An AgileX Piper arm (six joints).
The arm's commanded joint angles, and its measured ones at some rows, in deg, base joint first. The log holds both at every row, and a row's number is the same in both.
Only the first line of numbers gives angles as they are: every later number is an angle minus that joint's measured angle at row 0.
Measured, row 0:
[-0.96, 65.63, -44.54, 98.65, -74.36, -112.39]
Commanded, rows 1 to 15:
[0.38, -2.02, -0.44, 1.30, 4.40, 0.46]
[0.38, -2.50, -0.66, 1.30, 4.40, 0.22]
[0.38, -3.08, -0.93, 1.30, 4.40, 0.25]
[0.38, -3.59, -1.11, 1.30, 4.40, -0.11]
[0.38, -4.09, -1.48, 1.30, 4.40, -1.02]
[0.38, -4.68, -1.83, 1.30, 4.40, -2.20]
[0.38, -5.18, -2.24, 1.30, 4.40, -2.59]
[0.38, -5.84, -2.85, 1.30, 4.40, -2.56]
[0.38, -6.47, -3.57, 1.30, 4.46, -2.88]
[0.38, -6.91, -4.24, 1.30, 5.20, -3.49]
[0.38, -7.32, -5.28, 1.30, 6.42, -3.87]
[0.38, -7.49, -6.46, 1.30, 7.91, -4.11]
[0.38, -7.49, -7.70, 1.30, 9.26, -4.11]
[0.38, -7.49, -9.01, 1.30, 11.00, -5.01]
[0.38, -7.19, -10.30, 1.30, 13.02, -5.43]
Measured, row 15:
[0.22, -6.93, -6.06, 1.41, 6.79, -3.40]
